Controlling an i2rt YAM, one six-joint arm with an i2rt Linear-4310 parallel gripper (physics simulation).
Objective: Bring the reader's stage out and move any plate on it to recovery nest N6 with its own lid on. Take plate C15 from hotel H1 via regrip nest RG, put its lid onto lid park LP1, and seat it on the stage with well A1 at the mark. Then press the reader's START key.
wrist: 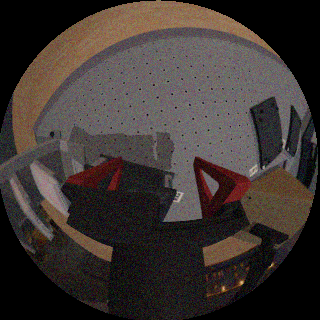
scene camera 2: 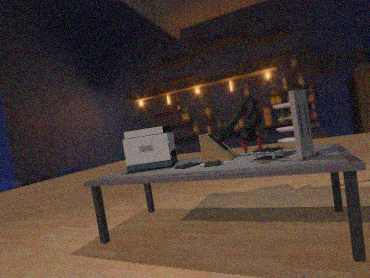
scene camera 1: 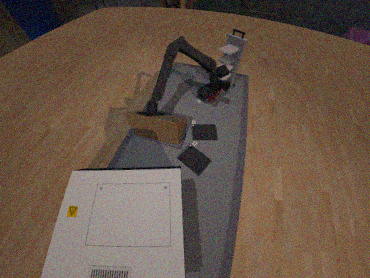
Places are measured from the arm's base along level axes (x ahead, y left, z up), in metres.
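Pixels of known places: gripper, between the fingertips: [wrist: 157,160] [scene camera 2: 253,151] [scene camera 1: 215,98]; arm's base, origin of its link: [wrist: 269,233] [scene camera 2: 217,142] [scene camera 1: 151,114].
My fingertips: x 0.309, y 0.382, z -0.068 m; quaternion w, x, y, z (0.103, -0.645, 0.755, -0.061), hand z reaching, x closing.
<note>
For each thing: its top centre in the pictures, then the offset to it from my fingertips. "spot": a spot on its surface instead.
- small white label, a spot on its surface: [wrist: 177,197] spot: dz -0.060, dx -0.123, dy -0.024 m
- white reader, centre of its top: [scene camera 1: 115,222] [scene camera 2: 148,128] dz +0.269, dx -0.067, dy -0.892 m
My gripper [scene camera 1: 212,95] [scene camera 2: 252,145] [wrist: 157,160] is open and empty, its red fingers pointing down low over the bench. A small white label [wrist: 177,197] shows beside the gripper body, which hides most of the nest behind it. The hotel tower [scene camera 1: 240,49] [scene camera 2: 301,125] stands beside the gripper, at the bench's far end in scene camera 1. White plates [scene camera 1: 229,50] [scene camera 2: 286,129] [wrist: 49,185] sit on its shelves; their names are unreadable. The white reader [scene camera 1: 130,215] [scene camera 2: 149,150] stands at the other end; its stage and START key do not show.
A dark pad [scene camera 1: 205,132] [scene camera 2: 213,163] [wrist: 268,131] and a second, turned dark pad [scene camera 1: 195,160] [scene camera 2: 187,164] [wrist: 294,131] lie between gripper and reader. A wooden wedge-shaped block [scene camera 1: 162,129] [scene camera 2: 215,149] [wrist: 280,195] stands near the arm's base. The grey bench [scene camera 1: 217,200] [scene camera 2: 230,176] [wrist: 165,65] has a raised edge.
</note>
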